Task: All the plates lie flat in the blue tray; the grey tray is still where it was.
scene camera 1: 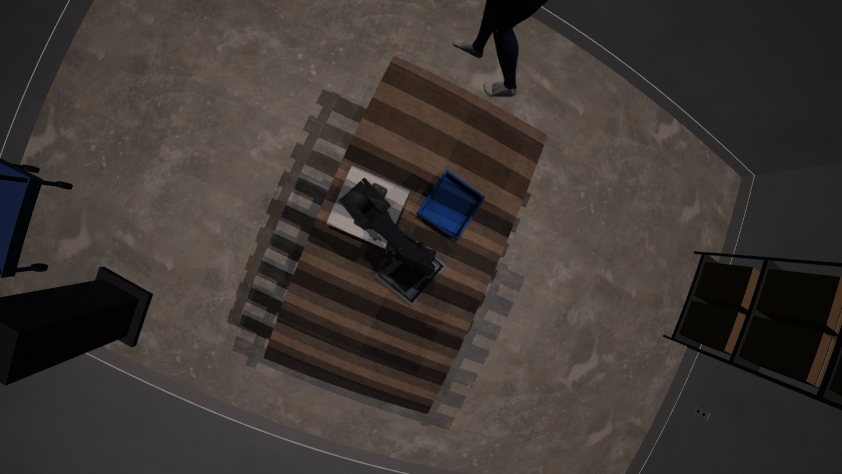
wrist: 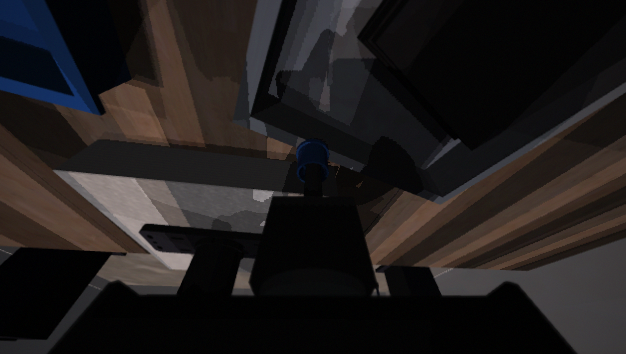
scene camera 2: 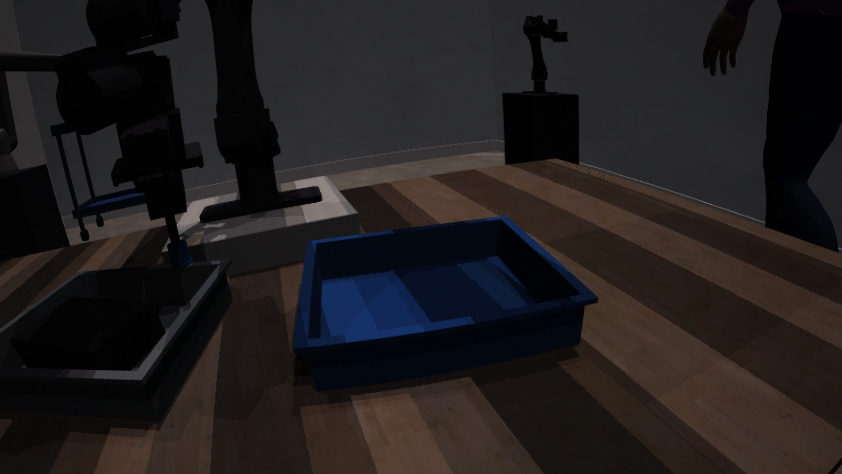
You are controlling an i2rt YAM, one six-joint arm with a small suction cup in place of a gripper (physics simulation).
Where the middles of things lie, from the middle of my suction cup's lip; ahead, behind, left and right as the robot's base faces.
Scene:
I see my suction cup 90 mm short of the grey tray (wrist: pixel 305 77), 80 mm to the left of it and 30 mm above it. Also, from my suction cup: blue tray (scene camera 2: pixel 374 308): 130 mm ahead, 270 mm to the left, 30 mm below.

